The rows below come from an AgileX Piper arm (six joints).
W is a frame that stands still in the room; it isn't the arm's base.
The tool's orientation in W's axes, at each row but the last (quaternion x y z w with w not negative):
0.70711, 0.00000, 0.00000, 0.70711
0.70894, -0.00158, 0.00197, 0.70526
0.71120, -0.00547, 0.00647, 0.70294
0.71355, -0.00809, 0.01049, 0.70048
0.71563, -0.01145, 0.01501, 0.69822
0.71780, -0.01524, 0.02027, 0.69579
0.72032, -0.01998, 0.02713, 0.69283
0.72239, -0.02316, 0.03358, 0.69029
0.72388, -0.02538, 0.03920, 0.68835
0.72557, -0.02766, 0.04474, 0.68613
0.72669, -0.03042, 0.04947, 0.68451
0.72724, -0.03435, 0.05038, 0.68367
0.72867, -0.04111, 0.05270, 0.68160
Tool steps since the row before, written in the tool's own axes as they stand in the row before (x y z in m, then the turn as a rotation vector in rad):
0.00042, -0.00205, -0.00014, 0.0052, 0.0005, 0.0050
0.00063, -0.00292, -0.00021, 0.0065, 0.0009, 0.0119
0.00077, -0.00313, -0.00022, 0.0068, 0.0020, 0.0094
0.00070, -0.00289, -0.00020, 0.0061, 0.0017, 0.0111
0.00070, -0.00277, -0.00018, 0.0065, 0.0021, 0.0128
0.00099, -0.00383, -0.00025, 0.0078, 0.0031, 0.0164
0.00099, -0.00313, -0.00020, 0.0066, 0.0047, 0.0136
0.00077, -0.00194, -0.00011, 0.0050, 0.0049, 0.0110
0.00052, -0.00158, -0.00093, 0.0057, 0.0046, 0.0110
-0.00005, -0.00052, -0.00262, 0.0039, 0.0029, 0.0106
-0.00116, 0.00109, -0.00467, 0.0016, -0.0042, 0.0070
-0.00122, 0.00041, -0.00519, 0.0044, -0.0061, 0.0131
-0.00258, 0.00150, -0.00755, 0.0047, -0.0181, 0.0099
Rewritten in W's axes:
0.00042, 0.00014, -0.00205, 0.0052, -0.0050, 0.0005
0.00064, 0.00023, -0.00292, 0.0065, -0.0119, 0.0009
0.00082, 0.00026, -0.00311, 0.0068, -0.0094, 0.0020
0.00077, 0.00026, -0.00287, 0.0061, -0.0111, 0.0017
0.00080, 0.00025, -0.00274, 0.0065, -0.0128, 0.0020
0.00118, 0.00038, -0.00377, 0.0078, -0.0164, 0.0030
0.00119, 0.00033, -0.00305, 0.0064, -0.0137, 0.0046
0.00092, 0.00021, -0.00186, 0.0048, -0.0111, 0.0048
0.00064, 0.00102, -0.00148, 0.0055, -0.0111, 0.0046
-0.00007, 0.00264, -0.00038, 0.0039, -0.0107, 0.0027
-0.00142, 0.00457, 0.00122, 0.0023, -0.0067, -0.0044
-0.00140, 0.00513, 0.00057, 0.0054, -0.0126, -0.0063
-0.00291, 0.00740, 0.00163, 0.0072, -0.0086, -0.0179

